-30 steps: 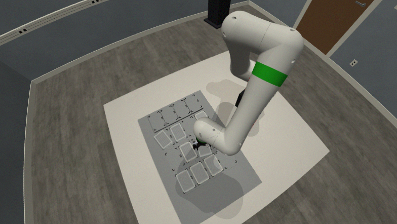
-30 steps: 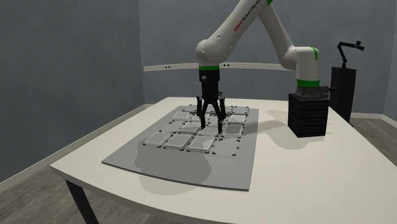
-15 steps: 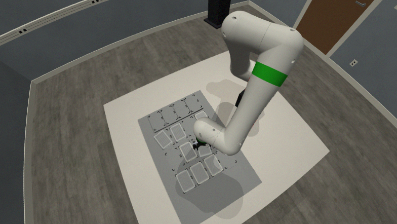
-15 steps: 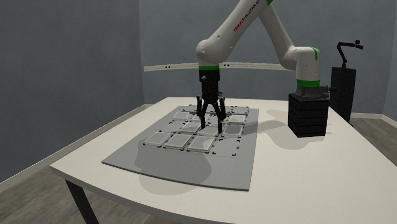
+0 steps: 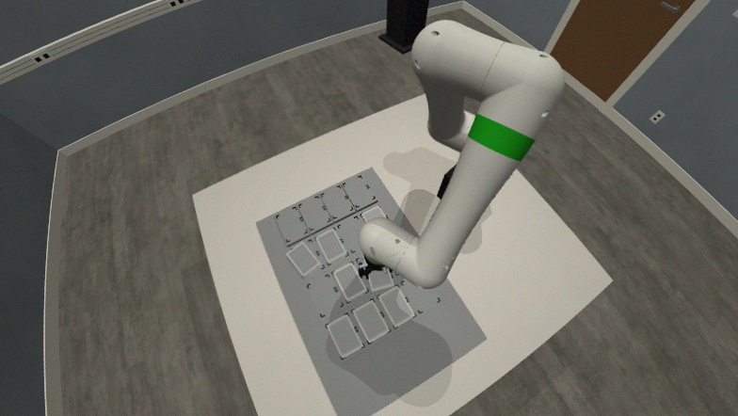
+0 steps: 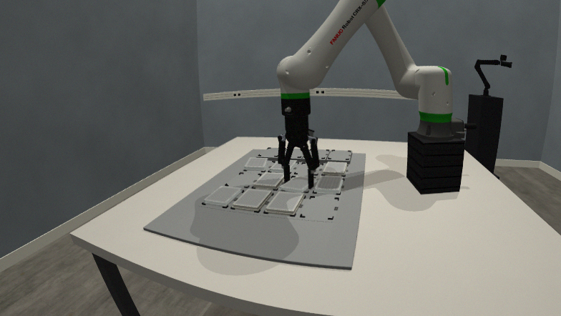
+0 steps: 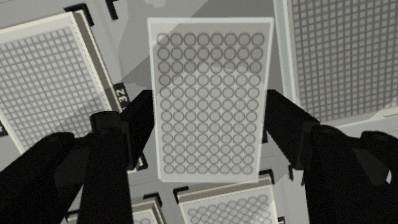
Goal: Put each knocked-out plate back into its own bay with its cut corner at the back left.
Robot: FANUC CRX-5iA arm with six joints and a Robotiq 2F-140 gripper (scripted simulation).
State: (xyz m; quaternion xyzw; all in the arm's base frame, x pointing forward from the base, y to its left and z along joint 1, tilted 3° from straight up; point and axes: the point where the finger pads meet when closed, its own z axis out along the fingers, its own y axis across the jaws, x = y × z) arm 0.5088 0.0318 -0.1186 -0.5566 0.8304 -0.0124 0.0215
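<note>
My gripper is now 20 mm above the plate. Round my hand: label 43: 210 mm to the right, 140 mm ahead, 30 mm below.
</note>
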